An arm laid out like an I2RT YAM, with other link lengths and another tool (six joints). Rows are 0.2 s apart.
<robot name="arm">
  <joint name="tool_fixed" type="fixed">
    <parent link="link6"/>
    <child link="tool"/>
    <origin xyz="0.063 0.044 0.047" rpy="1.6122 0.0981 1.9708"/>
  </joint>
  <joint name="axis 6" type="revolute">
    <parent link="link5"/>
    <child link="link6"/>
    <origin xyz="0.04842 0 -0.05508" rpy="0 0 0"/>
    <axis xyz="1 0 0"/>
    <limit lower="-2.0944" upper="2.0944"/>
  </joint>
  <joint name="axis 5" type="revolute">
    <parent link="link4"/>
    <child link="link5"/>
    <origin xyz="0.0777 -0.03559 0.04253" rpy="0 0 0"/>
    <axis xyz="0 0 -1"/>
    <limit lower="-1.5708" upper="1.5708"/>
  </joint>
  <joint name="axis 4" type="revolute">
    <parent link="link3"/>
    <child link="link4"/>
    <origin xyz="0.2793 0.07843 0.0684" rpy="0 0 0"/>
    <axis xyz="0 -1 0"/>
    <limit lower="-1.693" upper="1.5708"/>
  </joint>
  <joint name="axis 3" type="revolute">
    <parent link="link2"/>
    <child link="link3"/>
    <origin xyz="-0.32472 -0.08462 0" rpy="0 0 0"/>
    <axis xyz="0 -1 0"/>
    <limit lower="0" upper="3.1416"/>
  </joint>
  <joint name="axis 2" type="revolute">
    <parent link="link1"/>
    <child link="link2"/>
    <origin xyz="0.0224 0.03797 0.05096" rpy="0 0 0"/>
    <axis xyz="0 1 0"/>
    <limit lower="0" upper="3.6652"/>
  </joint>
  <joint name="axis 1" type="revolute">
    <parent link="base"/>
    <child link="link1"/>
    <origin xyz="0 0 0.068" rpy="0 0 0"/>
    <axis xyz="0 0 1"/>
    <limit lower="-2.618" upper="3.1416"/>
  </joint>
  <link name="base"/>
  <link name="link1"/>
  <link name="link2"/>
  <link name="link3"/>
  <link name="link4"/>
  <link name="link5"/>
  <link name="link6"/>
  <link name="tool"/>
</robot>
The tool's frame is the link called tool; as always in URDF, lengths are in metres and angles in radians.
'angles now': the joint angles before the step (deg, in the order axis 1, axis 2, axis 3, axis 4, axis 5, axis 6). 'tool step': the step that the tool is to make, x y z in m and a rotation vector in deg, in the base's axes. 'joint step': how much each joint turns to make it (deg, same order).
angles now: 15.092 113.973 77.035 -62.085 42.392 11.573
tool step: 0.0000 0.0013 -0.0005 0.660 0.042 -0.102
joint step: 0.007 -0.001 0.004 0.120 -0.657 0.009
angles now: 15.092 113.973 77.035 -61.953 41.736 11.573
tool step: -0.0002 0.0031 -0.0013 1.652 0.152 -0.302
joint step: 0.002 0.001 -0.006 0.246 -1.662 0.067
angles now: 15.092 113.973 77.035 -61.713 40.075 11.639
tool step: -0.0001 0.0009 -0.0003 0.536 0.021 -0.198
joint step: -0.002 0.001 0.012 0.013 -0.546 0.150
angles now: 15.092 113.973 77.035 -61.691 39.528 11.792
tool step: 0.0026 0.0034 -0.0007 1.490 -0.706 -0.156
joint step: 0.030 0.000 -0.009 1.072 -1.268 0.010
